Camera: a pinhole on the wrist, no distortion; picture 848 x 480 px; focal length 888.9 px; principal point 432.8 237.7 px. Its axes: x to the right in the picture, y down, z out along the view. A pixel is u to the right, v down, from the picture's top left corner.
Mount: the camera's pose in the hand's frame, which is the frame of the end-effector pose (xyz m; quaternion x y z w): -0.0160 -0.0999 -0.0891 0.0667 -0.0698 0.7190 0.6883
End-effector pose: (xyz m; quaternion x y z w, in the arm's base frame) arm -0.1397 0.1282 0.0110 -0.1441 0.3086 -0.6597 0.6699
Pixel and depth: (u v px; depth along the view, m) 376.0 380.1 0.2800
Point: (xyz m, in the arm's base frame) -0.1639 0.1325 0.2680
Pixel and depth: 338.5 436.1 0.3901
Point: -0.1357 0.1464 0.3841
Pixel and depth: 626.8 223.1 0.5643
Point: 0.0865 0.0278 0.4412
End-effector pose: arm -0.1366 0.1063 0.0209 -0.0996 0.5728 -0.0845 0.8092
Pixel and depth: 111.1 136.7 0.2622
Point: 0.0056 -0.1223 0.1158
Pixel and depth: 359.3 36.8 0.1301
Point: -0.1004 -0.0244 0.0548
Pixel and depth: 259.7 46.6 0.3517
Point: 0.1086 -0.1172 0.1026
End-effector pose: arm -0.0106 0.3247 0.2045 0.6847 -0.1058 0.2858 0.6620
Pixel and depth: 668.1 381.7 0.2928
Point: 0.0315 0.1117 0.1079
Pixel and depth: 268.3 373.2 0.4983
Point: 0.1651 -0.0356 -0.0718
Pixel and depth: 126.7 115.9 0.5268
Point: 0.3371 -0.0031 -0.0639
